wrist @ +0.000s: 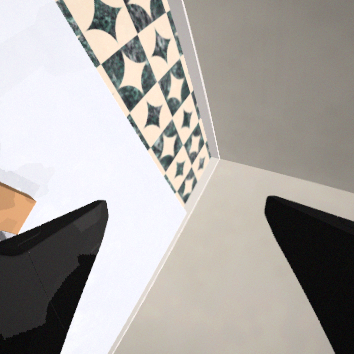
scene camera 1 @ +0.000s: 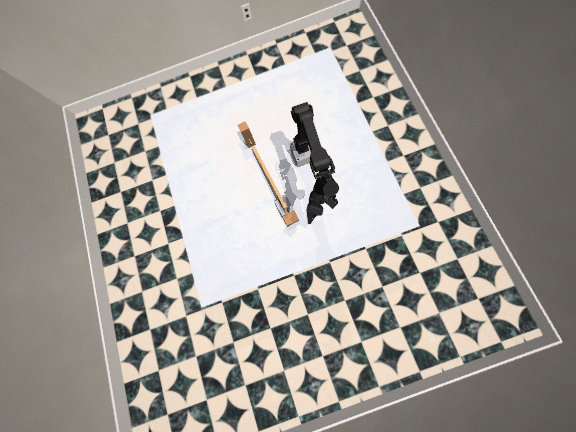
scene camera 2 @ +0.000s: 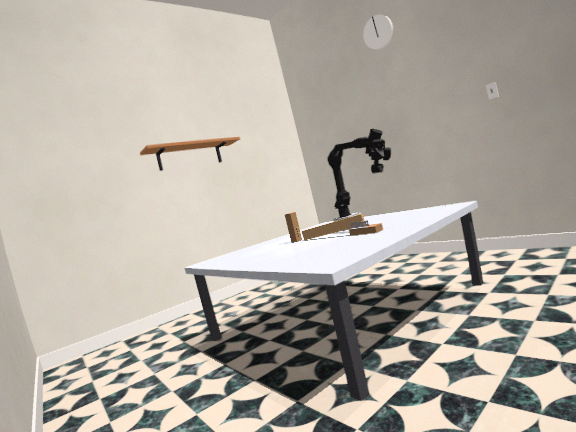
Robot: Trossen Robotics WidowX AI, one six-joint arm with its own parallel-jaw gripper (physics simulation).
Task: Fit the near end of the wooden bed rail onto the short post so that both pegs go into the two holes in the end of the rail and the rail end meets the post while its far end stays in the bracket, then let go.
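Places are measured from the arm's base along level axes (x left, y back, z up), in centimetres.
Where they show: gripper, fingertip midpoint: (wrist: 187, 206) (scene camera 1: 309, 219) (scene camera 2: 383, 164); arm's base, origin of the base link: (scene camera 1: 302, 147) (scene camera 2: 345, 216).
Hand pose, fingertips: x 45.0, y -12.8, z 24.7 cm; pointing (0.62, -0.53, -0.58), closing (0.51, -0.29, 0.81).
Observation:
Things, the pixels of their centre, and the offset from my fingertips. "spot": a spot on its surface instead. Level surfaces: height alone.
- wooden bed rail, body centre: (scene camera 2: 331, 228) (scene camera 1: 269, 177) dx -35.5, dy -11.1, dz -27.5 cm
- upright short post, surface spot: (scene camera 2: 293, 227) spot: dx -61.4, dy -17.1, dz -23.6 cm
- flat wooden block, body centre: (scene camera 2: 365, 229) (scene camera 1: 286, 211) dx -13.8, dy -8.0, dz -30.9 cm
- white table, its level: dz -32.7 cm
The wooden bed rail (scene camera 1: 271, 180) (scene camera 2: 332, 227) lies low along the table. One end is close to the upright short post (scene camera 1: 246, 134) (scene camera 2: 293, 227). Small marks like pegs show on the post's face toward the rail; whether they enter the holes is too small to tell. The rail's other end is at a grey bracket (scene camera 2: 360, 224) beside a flat wooden block (scene camera 1: 291, 219) (scene camera 2: 366, 229) (wrist: 14, 207). My gripper (scene camera 1: 312, 215) (wrist: 187, 206) is open and empty, raised above the table beside the block end, apart from the rail. The rail and post do not show in the wrist view.
The white table (scene camera 1: 220, 245) (scene camera 2: 260, 262) (wrist: 100, 140) carries these parts and the arm's base (scene camera 1: 301, 154). The arm (scene camera 1: 312, 135) (scene camera 2: 339, 172) arches above the table on one side of the rail. A wooden wall shelf (scene camera 2: 192, 145) hangs away from the table.

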